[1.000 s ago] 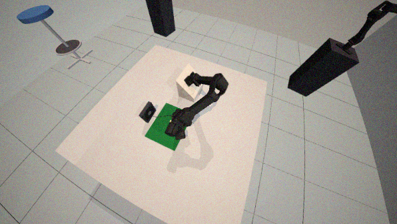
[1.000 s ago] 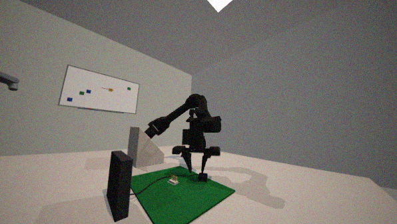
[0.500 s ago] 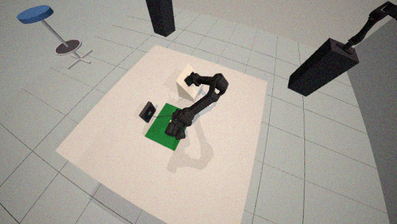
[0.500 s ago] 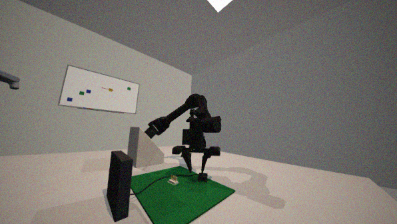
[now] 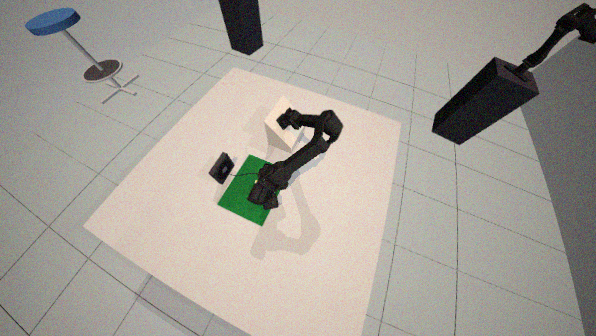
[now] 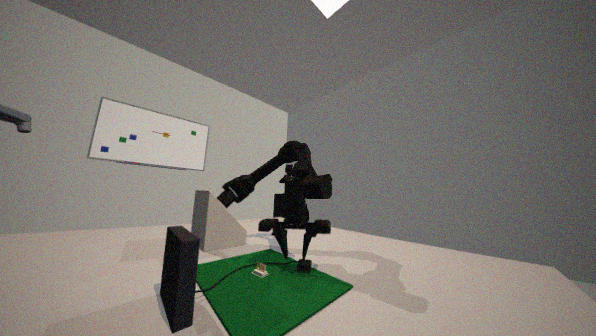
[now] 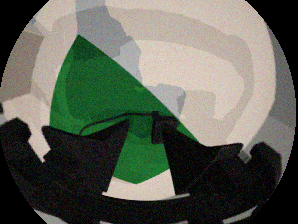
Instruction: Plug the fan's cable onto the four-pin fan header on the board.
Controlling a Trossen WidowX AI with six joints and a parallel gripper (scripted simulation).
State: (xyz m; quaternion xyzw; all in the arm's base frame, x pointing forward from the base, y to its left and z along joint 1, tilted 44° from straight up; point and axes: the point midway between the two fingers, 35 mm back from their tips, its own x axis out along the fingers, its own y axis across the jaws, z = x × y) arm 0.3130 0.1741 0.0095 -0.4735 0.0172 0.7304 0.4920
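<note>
My gripper tip is 30 mm short of the black plug, 10 mm to the right of it and 10 mm above it. The rest, counted from my gripper tip: pale four-pin header 90 mm to the right, 20 mm below, 10 mm behind; black fan 250 mm to the right, 40 mm above, 20 mm ahead; green board 90 mm to the right, 30 mm below, 10 mm ahead.
</note>
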